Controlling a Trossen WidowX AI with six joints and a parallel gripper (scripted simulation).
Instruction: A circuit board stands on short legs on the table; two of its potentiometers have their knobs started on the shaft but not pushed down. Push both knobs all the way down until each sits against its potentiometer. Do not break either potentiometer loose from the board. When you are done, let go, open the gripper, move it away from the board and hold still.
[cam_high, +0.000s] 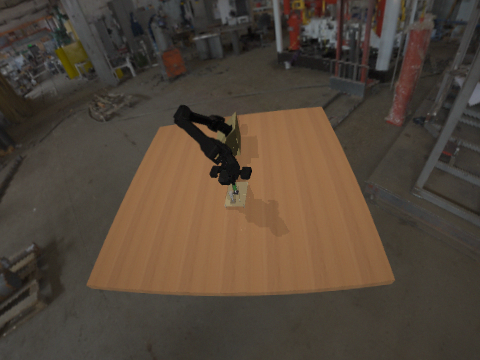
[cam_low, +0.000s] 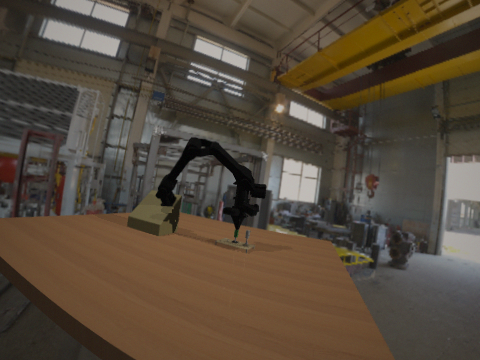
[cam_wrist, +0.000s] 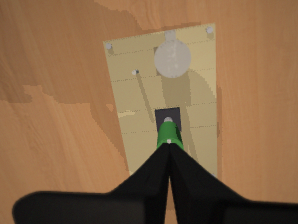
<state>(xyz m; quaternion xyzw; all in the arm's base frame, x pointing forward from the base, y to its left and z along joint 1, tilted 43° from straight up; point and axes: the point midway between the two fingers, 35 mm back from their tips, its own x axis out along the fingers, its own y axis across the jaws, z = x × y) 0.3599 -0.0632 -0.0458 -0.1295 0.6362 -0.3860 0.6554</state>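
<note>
Right now the grey knob is 50 mm ahead of my gripper tip, 20 mm to the right of it and 10 mm below it.
</note>
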